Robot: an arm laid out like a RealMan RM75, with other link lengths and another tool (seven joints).
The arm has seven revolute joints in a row. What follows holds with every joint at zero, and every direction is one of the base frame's. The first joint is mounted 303 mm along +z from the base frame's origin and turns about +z. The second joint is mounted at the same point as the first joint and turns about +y. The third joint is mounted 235.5 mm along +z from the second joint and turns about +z. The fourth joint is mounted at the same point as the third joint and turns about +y. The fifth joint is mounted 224.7 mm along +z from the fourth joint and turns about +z. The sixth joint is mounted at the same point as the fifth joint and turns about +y. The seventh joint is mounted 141.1 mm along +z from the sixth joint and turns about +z. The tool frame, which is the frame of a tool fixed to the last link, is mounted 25 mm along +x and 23 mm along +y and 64 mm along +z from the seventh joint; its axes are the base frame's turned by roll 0, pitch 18.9 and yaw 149.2 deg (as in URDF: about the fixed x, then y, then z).
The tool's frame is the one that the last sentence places.
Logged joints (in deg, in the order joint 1, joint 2, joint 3, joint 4, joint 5, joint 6, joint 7), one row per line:
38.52 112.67 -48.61 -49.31 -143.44 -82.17 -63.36
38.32 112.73 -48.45 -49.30 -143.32 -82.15 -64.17
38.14 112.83 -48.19 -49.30 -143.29 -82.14 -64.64
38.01 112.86 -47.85 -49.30 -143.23 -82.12 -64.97
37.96 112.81 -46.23 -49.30 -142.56 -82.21 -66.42
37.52 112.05 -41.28 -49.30 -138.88 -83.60 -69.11
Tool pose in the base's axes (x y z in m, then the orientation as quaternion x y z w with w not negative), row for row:
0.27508 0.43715 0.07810 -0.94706 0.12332 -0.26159 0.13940
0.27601 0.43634 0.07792 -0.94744 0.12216 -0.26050 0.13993
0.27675 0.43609 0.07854 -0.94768 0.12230 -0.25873 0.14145
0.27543 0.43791 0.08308 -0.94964 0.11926 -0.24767 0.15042
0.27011 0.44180 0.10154 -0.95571 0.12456 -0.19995 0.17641
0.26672 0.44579 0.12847 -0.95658 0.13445 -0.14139 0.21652
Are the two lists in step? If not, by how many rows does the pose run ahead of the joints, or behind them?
The pose runs 1 row ahead of the joints: the pose in row i belongs to the joints in row i + 1.
